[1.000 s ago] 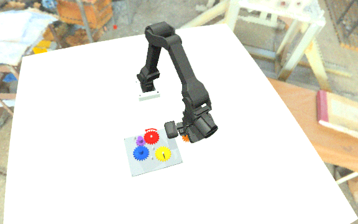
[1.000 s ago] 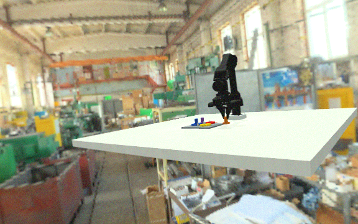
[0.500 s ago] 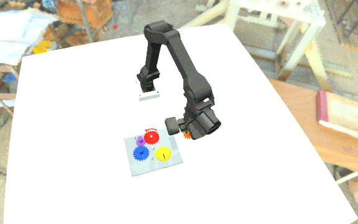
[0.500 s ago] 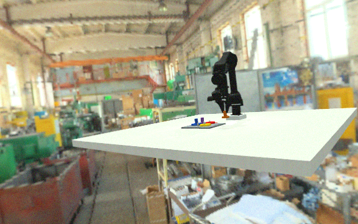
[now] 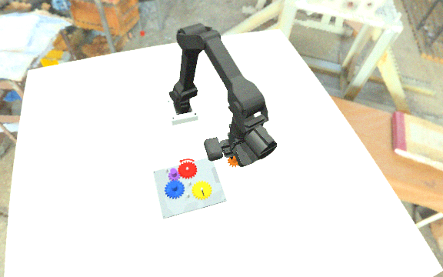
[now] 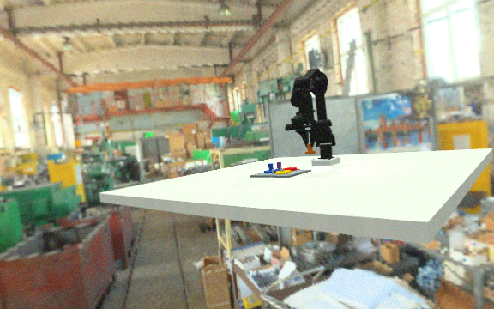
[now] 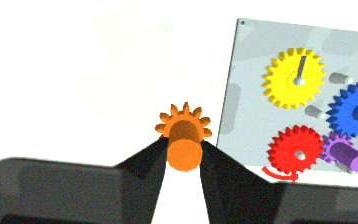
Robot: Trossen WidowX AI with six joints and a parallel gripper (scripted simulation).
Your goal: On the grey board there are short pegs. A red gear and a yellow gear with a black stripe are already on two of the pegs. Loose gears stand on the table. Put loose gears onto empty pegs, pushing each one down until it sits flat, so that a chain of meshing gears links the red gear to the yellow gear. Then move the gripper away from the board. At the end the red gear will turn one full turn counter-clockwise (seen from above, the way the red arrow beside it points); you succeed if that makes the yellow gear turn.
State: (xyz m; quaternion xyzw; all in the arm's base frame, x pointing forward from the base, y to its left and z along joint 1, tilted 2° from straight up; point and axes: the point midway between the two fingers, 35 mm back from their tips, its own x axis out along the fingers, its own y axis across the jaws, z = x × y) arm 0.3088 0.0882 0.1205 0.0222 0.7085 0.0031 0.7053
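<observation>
Right now the blue gear is 10 mm ahead of my gripper tip, 200 mm to the right of it and 90 mm below it. The rest, counted from my gripper tip: orange gear (10 mm below); then red gear (50 mm behind, 140 mm to the right, 90 mm below); then yellow gear (30 mm ahead, 120 mm to the right, 90 mm below).
</observation>
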